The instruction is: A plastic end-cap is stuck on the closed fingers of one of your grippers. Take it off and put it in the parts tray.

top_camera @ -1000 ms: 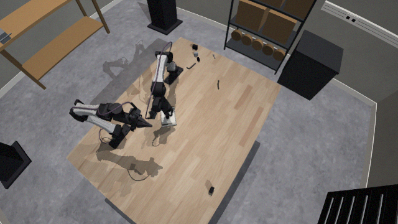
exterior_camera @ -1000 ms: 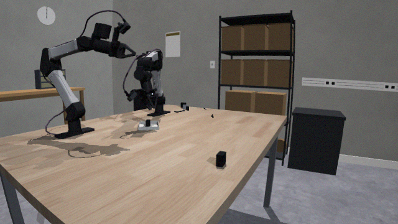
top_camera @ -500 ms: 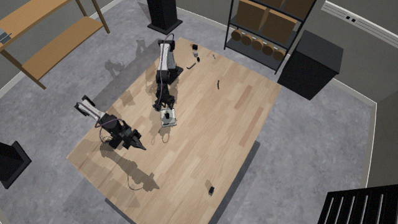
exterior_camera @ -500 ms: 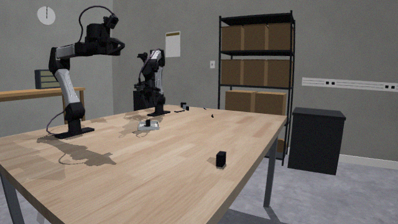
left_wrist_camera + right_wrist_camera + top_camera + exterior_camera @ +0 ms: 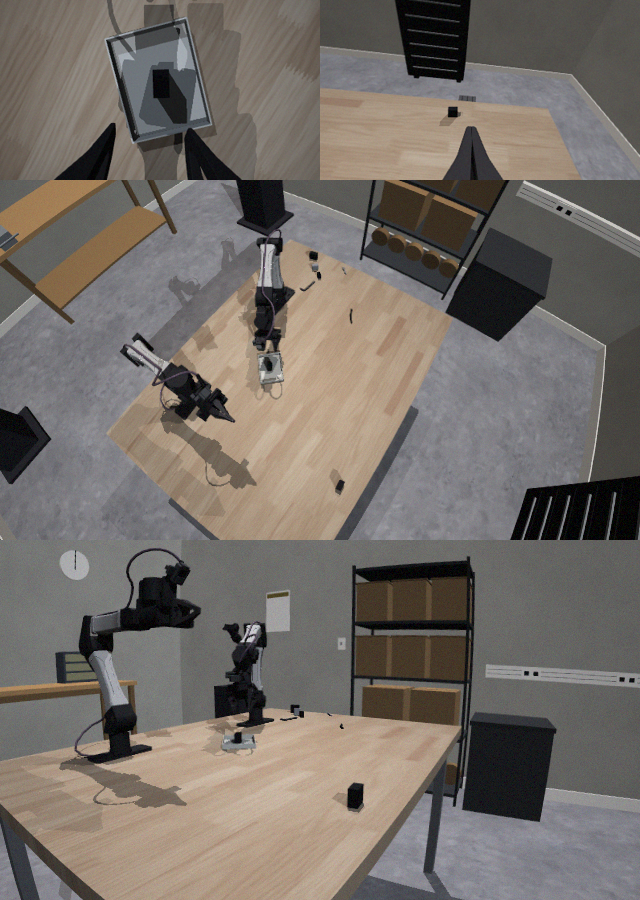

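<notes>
The black end-cap lies 10 mm ahead of my left hand, 40 mm to the right of it and 90 mm below it. The rest, counted from my left hand: parts tray (20 mm ahead, 40 mm to the right, 100 mm below).
</notes>
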